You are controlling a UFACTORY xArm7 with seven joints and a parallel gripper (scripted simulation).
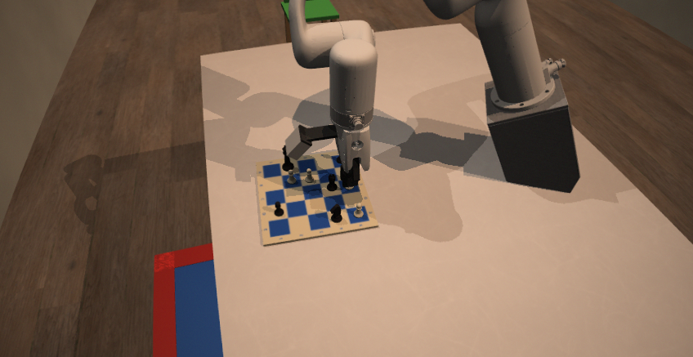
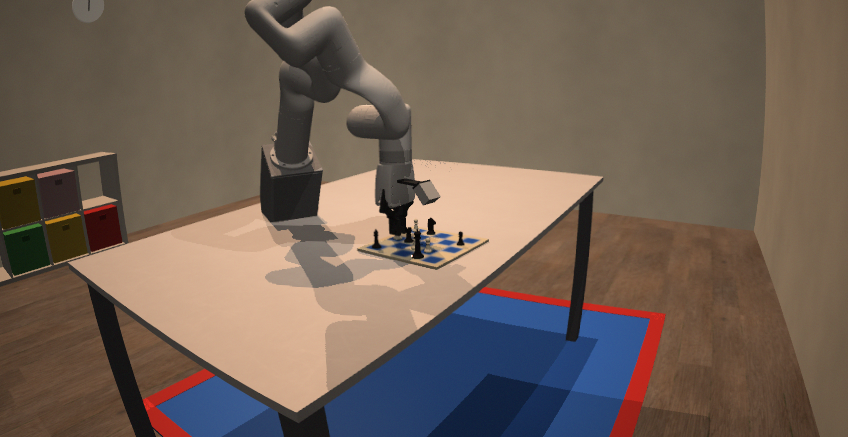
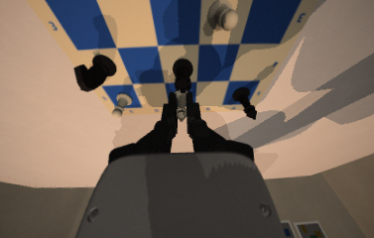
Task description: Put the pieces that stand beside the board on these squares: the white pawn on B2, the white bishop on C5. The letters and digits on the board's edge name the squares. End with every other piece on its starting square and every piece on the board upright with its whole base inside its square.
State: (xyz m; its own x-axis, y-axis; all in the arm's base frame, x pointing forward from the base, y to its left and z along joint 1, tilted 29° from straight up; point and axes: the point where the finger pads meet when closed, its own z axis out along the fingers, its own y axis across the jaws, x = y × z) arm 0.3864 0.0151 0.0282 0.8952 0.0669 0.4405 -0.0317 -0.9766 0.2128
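Right now the white bishop is 1 cm below my hand. From my hand the other things lie so: black pawn 15 cm ahead, 4 cm to the left, 2 cm below; then chessboard 8 cm ahead, 4 cm below; then tall black piece 11 cm ahead, 8 cm to the right.
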